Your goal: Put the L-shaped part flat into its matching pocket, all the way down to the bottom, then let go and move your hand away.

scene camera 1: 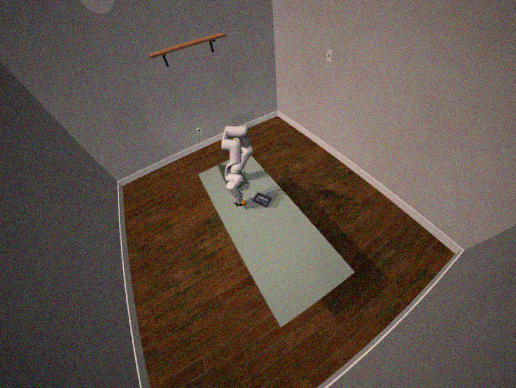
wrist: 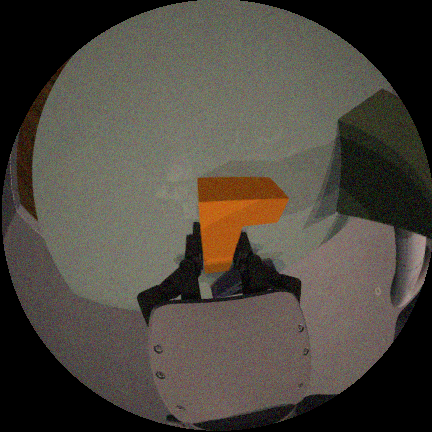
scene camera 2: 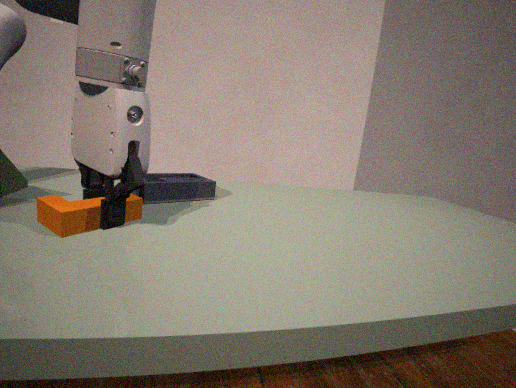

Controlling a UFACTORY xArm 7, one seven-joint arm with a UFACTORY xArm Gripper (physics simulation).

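Places are measured from the arm's base along level axes (x up, y ahead, z left), in centimetres.
Pixels of known places: gripper, between the fingertips: (scene camera 1: 241,203) (wrist: 215,229) (scene camera 2: 103,221); arm's base, origin of its link: (scene camera 1: 234,173).
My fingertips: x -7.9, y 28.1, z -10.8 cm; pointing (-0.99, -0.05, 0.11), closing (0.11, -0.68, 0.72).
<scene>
Ahead of a thing's pixels: the offset from my fingertips to its top centre. Level surfaces: height alone.
The orange L-shaped part @[dz +0.5, dx +3.1, dy -1.4 cm] (scene camera 1: 243,203) (scene camera 2: 75,217) (wrist: 215,217) lies roughly flat, very low over the pale green table top or touching it; which one I cannot tell. My gripper (scene camera 1: 238,203) (scene camera 2: 103,206) (wrist: 215,229) points down and is shut on its long arm; the short arm sticks out beyond the fingertips. The dark blue-grey block with the pocket @[dz +16.6, dx +3.5, dy +9.0 cm] (scene camera 1: 261,203) (scene camera 2: 182,192) stands on the table beside the gripper, apart from the part. In the wrist view a piece of the block (wrist: 229,285) shows between the fingers. The pocket's inside is barely visible.
A dark green angular block (scene camera 2: 9,176) (wrist: 382,160) stands on the table near the arm's base, on the right in the wrist view. The long pale green table top @[dx -0.2 cm] (scene camera 1: 285,250) (scene camera 2: 300,260) ends at a front edge above the wooden floor. A wall shelf (scene camera 1: 187,46) hangs far behind.
</scene>
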